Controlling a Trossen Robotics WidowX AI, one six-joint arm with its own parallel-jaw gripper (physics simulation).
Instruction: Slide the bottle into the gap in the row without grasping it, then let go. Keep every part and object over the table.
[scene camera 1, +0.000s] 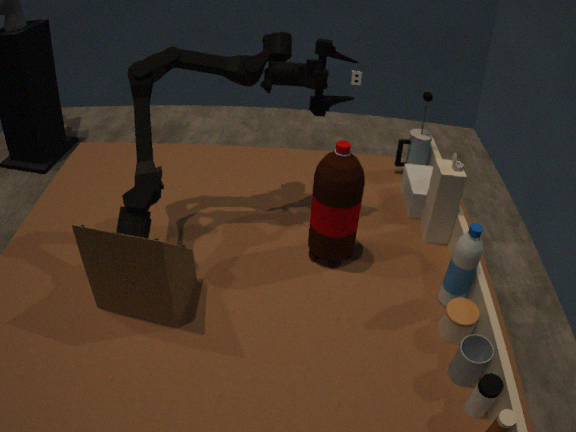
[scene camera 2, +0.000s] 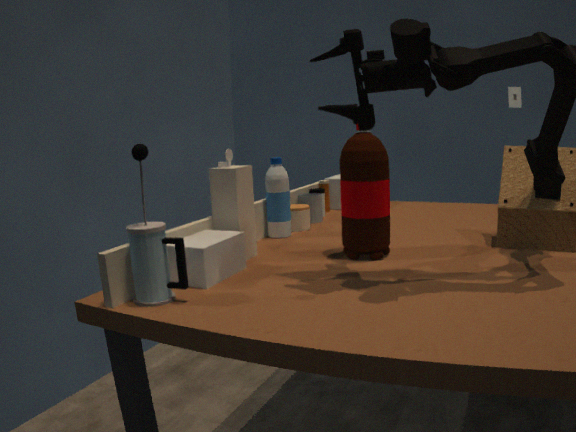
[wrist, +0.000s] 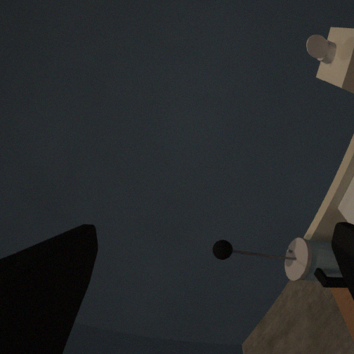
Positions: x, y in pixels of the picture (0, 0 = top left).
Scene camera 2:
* my gripper: 314, 84
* tall white carton: 232, 196
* low white box: 212, 256
